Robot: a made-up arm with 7 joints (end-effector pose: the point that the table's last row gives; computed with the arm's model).
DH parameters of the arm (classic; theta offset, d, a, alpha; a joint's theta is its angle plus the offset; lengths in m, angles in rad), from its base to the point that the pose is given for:
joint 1: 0 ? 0 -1.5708
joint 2: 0 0 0 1.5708
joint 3: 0 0.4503 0.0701 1.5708
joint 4: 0 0 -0.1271 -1.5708
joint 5: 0 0.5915 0 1.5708
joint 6: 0 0 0.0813 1.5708
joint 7: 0 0 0 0
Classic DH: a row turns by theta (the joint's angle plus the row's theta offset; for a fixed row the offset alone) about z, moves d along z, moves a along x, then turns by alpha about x.
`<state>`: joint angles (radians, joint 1 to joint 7).
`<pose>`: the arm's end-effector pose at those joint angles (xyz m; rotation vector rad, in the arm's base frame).
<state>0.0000 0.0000 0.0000 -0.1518 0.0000 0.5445 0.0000</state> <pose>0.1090 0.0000 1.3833 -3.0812 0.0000 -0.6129</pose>
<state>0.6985 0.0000 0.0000 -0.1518 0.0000 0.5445 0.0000</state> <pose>0.0835 0.0701 1.3833 -2.7783 -1.0118 -0.5526</pose>
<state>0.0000 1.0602 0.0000 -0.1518 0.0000 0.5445 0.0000</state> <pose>1.0002 0.0000 0.7333 -2.9682 0.0000 1.0291</pose>
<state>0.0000 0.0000 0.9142 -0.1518 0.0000 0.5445 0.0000</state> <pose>0.0665 0.0864 1.3833 -2.6229 -1.2900 -0.5217</pose>
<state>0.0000 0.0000 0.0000 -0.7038 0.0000 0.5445 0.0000</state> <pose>0.4362 0.0000 1.2686 -3.1316 0.0000 0.2500</pose>
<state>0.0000 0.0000 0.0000 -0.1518 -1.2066 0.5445 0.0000</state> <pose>0.0648 -0.0650 1.3901 2.2655 -1.4960 0.4506</pose>
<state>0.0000 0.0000 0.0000 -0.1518 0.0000 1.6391 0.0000</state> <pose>0.0407 0.0000 1.4332 -2.3122 0.0000 -2.1268</pose>
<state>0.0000 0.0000 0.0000 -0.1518 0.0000 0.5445 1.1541</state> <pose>0.1090 0.0000 1.3833 -2.4207 1.5758 -0.4815</pose>
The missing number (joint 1, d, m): 0.298
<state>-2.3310 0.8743 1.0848 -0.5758 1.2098 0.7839 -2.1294</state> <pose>-0.3722 -0.8563 0.8902 1.2455 1.5282 2.0042</pose>
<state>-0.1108 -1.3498 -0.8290 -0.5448 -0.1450 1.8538 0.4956</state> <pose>-1.0473 -0.0958 0.7322 -0.2299 1.4616 -2.4492</pose>
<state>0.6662 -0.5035 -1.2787 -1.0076 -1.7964 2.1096 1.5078</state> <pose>0.1246 -0.5771 1.1864 0.5176 -1.6595 1.4812</pose>
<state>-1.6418 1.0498 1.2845 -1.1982 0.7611 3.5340 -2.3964</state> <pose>0.4310 -0.8455 0.5359 1.8043 -0.2188 1.1313</pose>
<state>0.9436 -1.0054 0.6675 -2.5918 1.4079 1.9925 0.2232</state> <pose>-0.0839 0.4003 0.6415 -2.1168 -0.9084 0.4294</pose>
